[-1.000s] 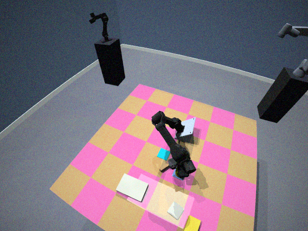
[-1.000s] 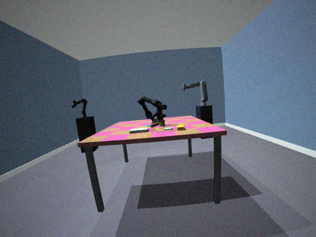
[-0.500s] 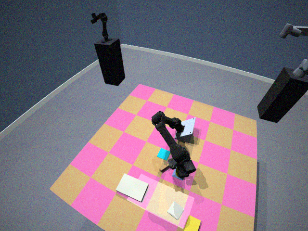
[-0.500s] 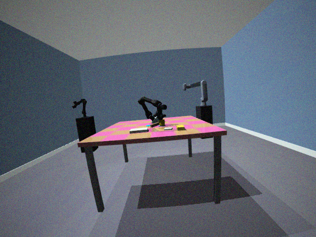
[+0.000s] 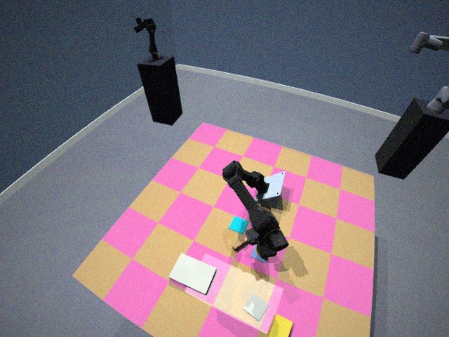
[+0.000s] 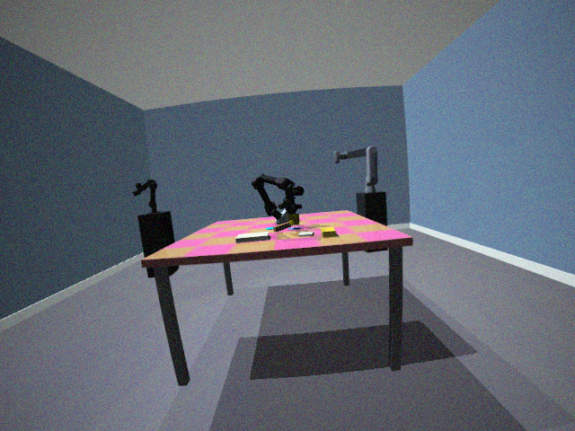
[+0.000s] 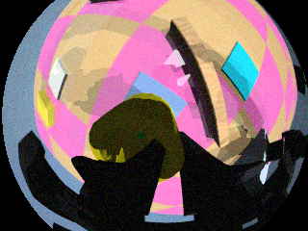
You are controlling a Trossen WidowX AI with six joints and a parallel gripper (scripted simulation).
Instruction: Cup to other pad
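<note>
Now: gripper tip 14 cm to the left of the cyan pad, 8 cm past it and 7 cm above it. From my gripper tip the other things lie so: small grey tile (27 cm ahead, 6 cm below, 5 cm to the left); then olive-yellow cup (2 cm ahead, 1 cm to the left); then light blue pad (7 cm below, 3 cm ahead, 1 cm to the left).
</note>
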